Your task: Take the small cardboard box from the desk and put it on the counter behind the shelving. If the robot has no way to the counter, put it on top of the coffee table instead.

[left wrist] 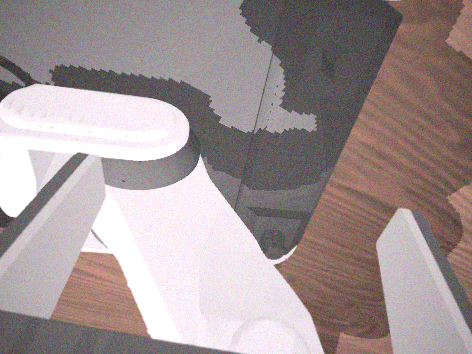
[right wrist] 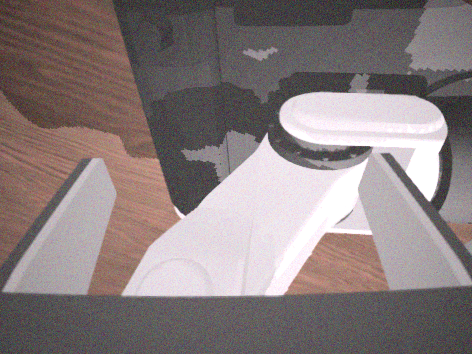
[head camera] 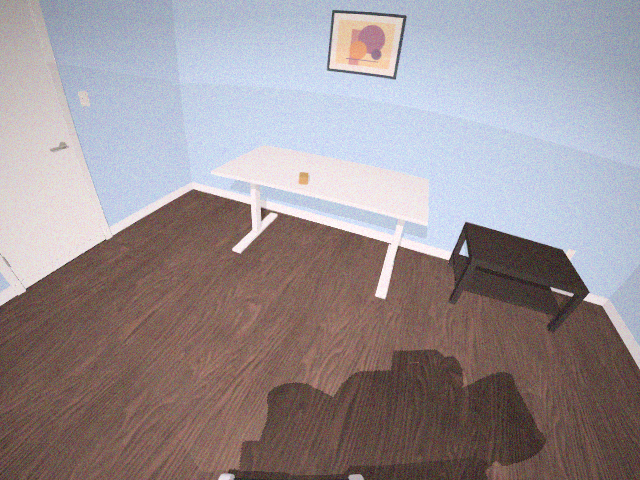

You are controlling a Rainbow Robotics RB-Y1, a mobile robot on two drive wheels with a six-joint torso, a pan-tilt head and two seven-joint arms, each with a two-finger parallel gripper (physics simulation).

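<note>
The small cardboard box (head camera: 303,178) stands near the front edge of the white desk (head camera: 361,186), left of its middle, in the head view. The black coffee table (head camera: 516,253) stands to the right of the desk by the wall. The counter and the shelving do not show in the head view. My left gripper (left wrist: 246,201) is open, with no object between its fingers; the robot's own white arm and dark base show behind them. My right gripper (right wrist: 236,173) is open and empty too, with the arm and base behind it. Both are far from the box.
A white door (head camera: 46,155) is in the wall at the left. A framed picture (head camera: 366,44) hangs above the desk. The desk's white feet (head camera: 385,279) reach out over the dark wooden floor (head camera: 206,335). The robot's shadow lies on the floor in front.
</note>
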